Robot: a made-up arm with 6 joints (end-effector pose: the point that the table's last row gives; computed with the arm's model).
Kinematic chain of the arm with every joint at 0, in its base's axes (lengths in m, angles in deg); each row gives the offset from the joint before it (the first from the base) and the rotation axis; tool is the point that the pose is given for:
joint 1: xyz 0 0 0.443 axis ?
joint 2: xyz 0 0 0 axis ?
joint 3: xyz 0 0 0.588 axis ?
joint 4: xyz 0 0 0 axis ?
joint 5: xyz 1.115 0 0 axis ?
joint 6: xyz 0 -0.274 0 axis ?
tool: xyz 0 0 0
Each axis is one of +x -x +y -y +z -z.
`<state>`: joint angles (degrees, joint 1 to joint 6).
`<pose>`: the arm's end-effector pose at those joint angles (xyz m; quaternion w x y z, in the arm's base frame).
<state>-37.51 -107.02 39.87 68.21 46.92 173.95</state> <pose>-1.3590 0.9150 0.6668 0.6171 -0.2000 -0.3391 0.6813</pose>
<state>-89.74 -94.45 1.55 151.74 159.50 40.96</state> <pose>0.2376 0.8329 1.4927 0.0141 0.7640 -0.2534 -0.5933</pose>
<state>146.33 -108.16 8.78 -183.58 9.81 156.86</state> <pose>0.7465 -0.8259 1.2460 0.0129 -0.7871 0.0995 -0.6086</pose>
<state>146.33 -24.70 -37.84 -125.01 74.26 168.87</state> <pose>-0.7439 0.3066 0.5052 0.4765 -0.6586 -0.1491 0.5630</pose>
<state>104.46 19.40 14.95 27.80 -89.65 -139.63</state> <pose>-0.0941 1.3357 1.0385 0.8129 0.2697 0.4992 -0.1312</pose>
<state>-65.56 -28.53 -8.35 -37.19 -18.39 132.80</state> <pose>0.1417 -0.8394 1.1888 0.5664 -0.6843 0.3188 -0.3307</pose>
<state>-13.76 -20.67 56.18 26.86 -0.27 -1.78</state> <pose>-0.1304 -0.2197 2.1071 0.7444 -0.2410 -0.5802 -0.2262</pose>
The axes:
joint 1: +z
joint 2: +y
joint 3: -y
joint 4: -x
joint 5: -y
joint 6: -x

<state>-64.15 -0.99 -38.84 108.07 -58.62 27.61</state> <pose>0.5256 -0.8900 0.5524 0.1412 -0.4898 0.8501 -0.1323</pose>
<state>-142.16 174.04 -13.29 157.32 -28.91 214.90</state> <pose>0.9909 0.4496 -0.1044 0.1554 0.8854 0.4234 -0.1125</pose>
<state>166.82 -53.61 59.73 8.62 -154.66 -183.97</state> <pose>0.9895 0.0465 1.7993 0.3377 0.1726 0.9169 -0.1241</pose>
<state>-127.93 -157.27 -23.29 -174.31 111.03 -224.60</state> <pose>0.8186 0.6069 0.7219 0.4260 -0.0056 -0.4436 -0.7885</pose>
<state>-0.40 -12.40 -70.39 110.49 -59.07 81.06</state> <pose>0.6831 0.0911 0.2079 0.3066 0.8165 -0.3774 -0.3112</pose>
